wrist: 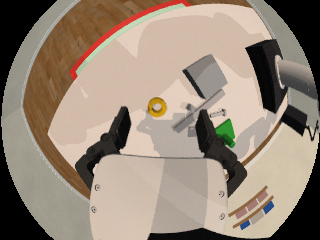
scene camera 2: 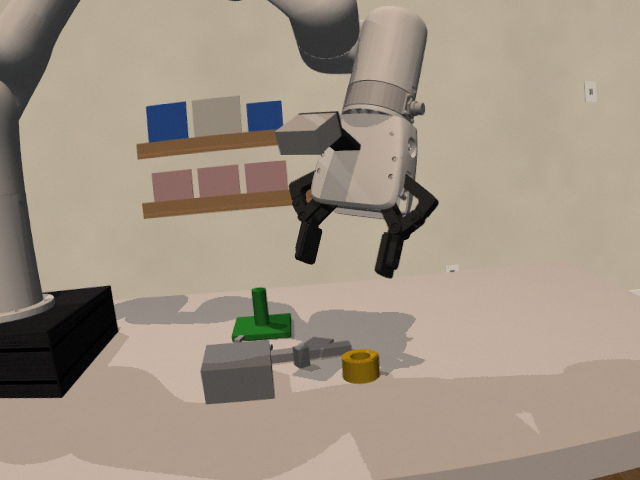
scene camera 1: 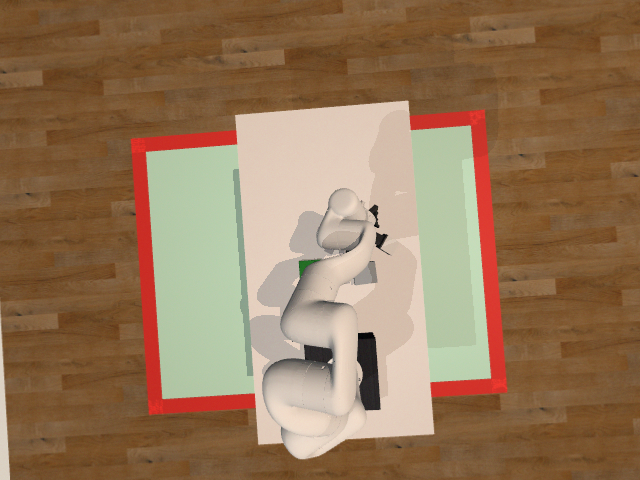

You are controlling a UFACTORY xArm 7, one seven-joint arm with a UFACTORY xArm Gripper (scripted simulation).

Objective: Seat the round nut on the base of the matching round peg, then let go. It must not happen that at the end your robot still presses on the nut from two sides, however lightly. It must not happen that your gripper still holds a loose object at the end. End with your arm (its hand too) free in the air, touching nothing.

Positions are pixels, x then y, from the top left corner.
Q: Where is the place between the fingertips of my gripper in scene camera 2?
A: At 342,268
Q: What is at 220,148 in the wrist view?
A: My gripper.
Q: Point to a grey block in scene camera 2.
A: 232,372
